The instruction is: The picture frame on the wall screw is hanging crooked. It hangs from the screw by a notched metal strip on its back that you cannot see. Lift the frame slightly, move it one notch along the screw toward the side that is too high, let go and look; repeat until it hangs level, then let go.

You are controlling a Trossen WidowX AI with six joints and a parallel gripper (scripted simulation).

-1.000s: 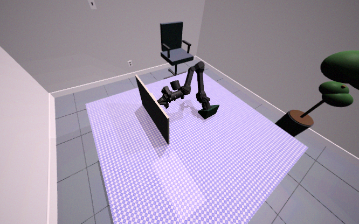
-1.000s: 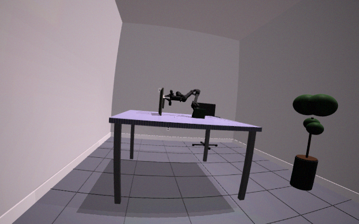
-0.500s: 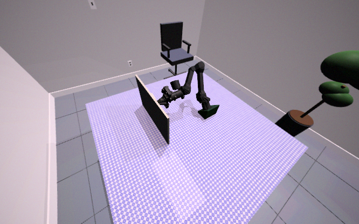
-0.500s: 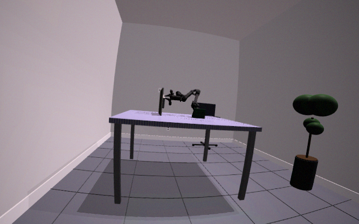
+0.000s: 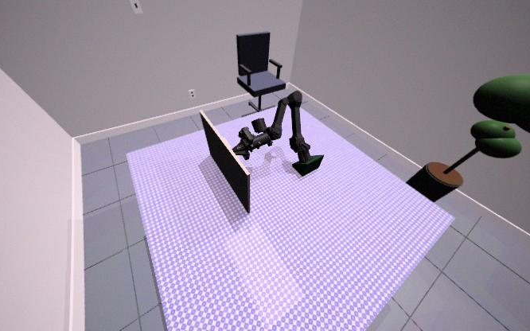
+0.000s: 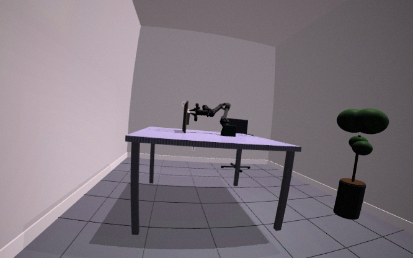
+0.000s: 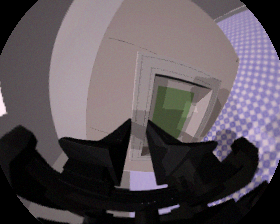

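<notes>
My gripper tip is 50 mm above the picture frame, 10 mm to the left of it and 10 mm short of it. From my gripper tip the other things lie so: wall panel (60 mm below, 20 mm to the right, 20 mm ahead).
</notes>
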